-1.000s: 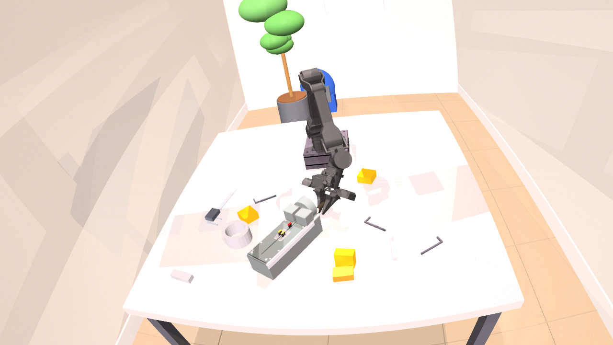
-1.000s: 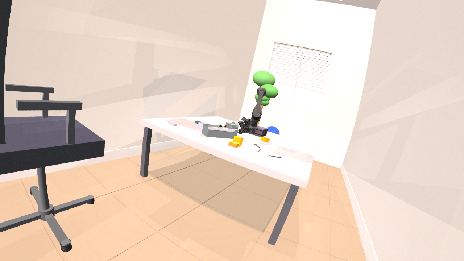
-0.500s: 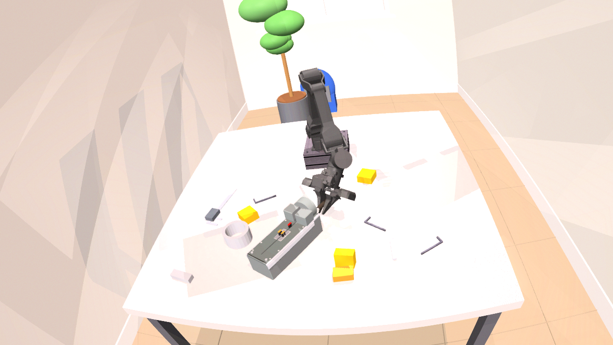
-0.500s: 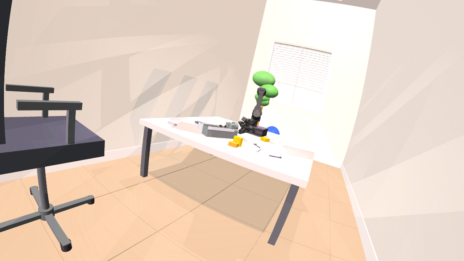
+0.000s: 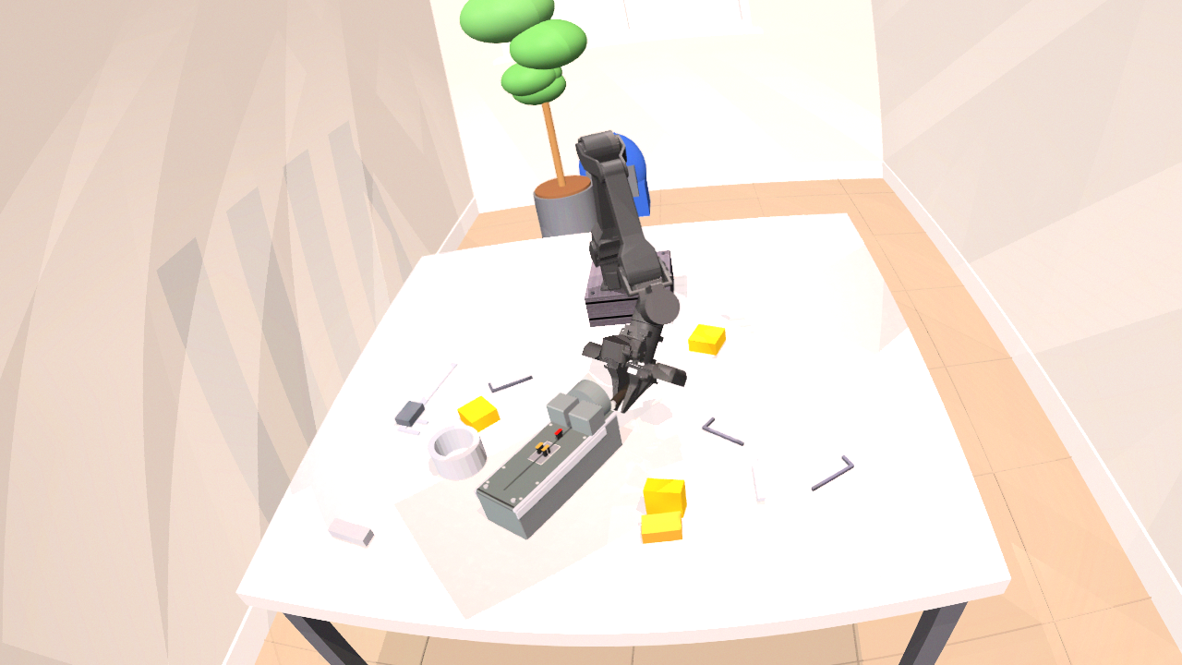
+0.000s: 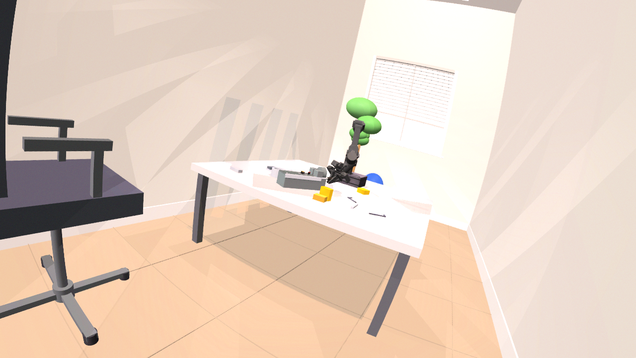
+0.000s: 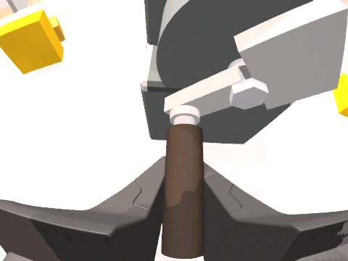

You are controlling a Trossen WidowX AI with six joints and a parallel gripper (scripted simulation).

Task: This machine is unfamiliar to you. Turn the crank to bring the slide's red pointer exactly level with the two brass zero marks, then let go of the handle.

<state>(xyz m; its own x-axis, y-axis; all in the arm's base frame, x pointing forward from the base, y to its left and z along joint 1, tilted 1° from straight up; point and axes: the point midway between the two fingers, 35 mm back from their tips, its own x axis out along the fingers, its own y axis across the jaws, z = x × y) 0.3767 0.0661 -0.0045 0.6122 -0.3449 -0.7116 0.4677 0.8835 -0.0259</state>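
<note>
Right now my gripper tip is 10 mm past the brown crank handle, 10 mm to the right of it and 30 mm below it. Also, from my gripper tip: red pointer (100 mm ahead, 80 mm to the right, 40 mm above).
</note>
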